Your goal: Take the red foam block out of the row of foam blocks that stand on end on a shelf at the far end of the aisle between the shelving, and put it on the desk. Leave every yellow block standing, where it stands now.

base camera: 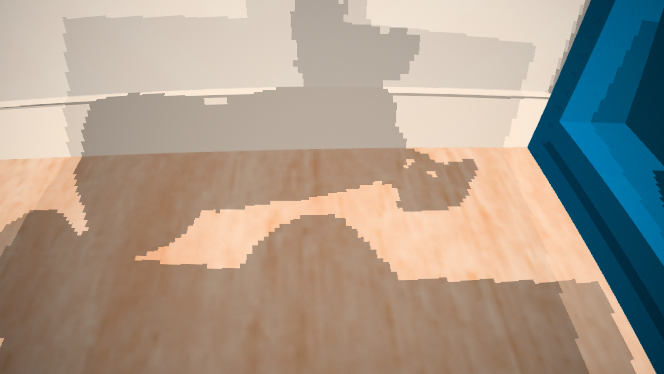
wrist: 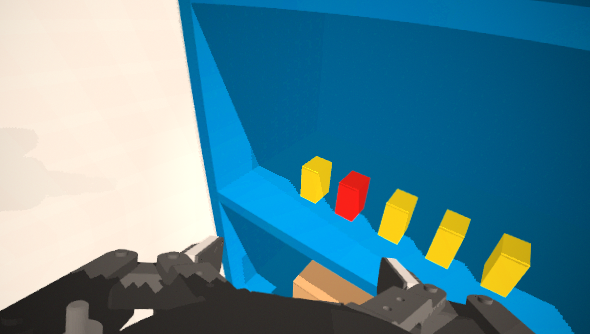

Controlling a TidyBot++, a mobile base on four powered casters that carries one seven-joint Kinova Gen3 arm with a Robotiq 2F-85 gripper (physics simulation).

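Frame: origin at the arm's base, x ahead, y left, z up, level; centimetres.
Seen in the pictures: gripper, fingertip midpoint: (wrist: 299,265).
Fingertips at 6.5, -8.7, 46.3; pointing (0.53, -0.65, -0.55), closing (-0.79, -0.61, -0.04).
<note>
Offsets run from my fingertips to a thing's top centre, as dx, dy, dz. "spot": to the spot under its first point. Level surfaces: height alone.
In the wrist view the red foam block {+18.4, -38.6, -23.7} (wrist: 352,197) stands on end on the blue shelf {dz -32.7} (wrist: 300,215), second from the left in a slanting row. One yellow block {+28.3, -37.5, -23.7} (wrist: 315,181) stands to its left. Three yellow blocks stand to its right: the nearest yellow block {+7.6, -39.9, -23.7} (wrist: 398,217), a middle yellow block {-2.9, -41.1, -23.7} (wrist: 448,240) and the rightmost yellow block {-13.5, -42.3, -23.7} (wrist: 506,266). Gaps show between the blocks. My gripper (wrist: 299,265) is open and empty, its fingertips low in the view, in front of the shelf and apart from the blocks. The desk does not show.
A brown box {+2.7, -41.9, -51.4} (wrist: 325,284) sits in the compartment below the shelf board. The shelf unit's left side panel {spot: +48.6, -20.0, -15.0} (wrist: 200,125) stands beside a pale wall (wrist: 100,100). In the base camera view the wall (base camera: 460,120) is ahead, and the blue shelving (base camera: 570,185) is close on the right, with shadows on the wooden floor {dz -86.0} (base camera: 475,240).
</note>
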